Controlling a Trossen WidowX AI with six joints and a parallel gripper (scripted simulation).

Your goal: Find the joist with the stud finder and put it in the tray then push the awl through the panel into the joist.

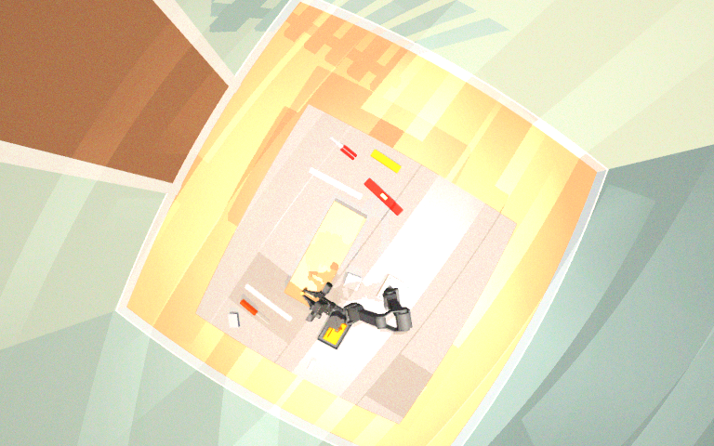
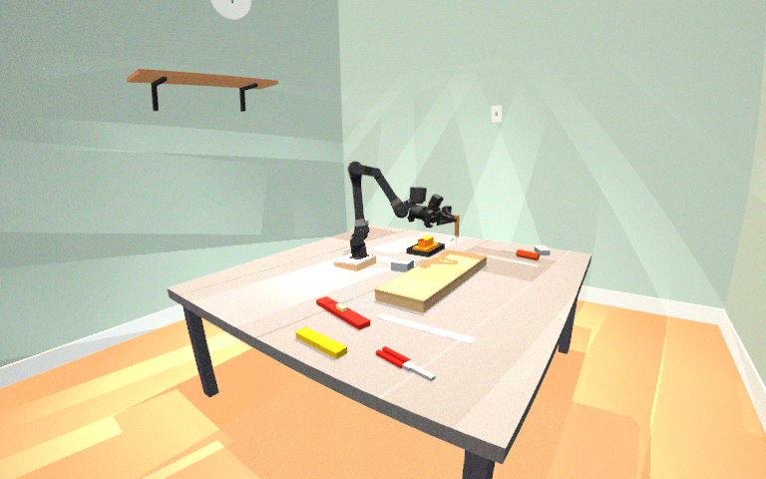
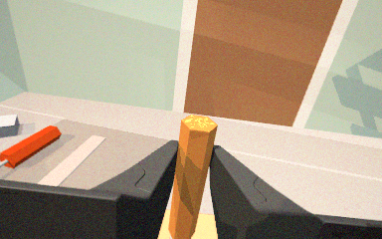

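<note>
The awl is 6 cm below my gripper tip. Round my gripper tip: grey block 16 cm behind, 14 cm to the right, 18 cm below; stud finder 25 cm behind, 10 cm to the left, 15 cm below; dark grey tray 25 cm behind, 12 cm to the left, 18 cm below.
</note>
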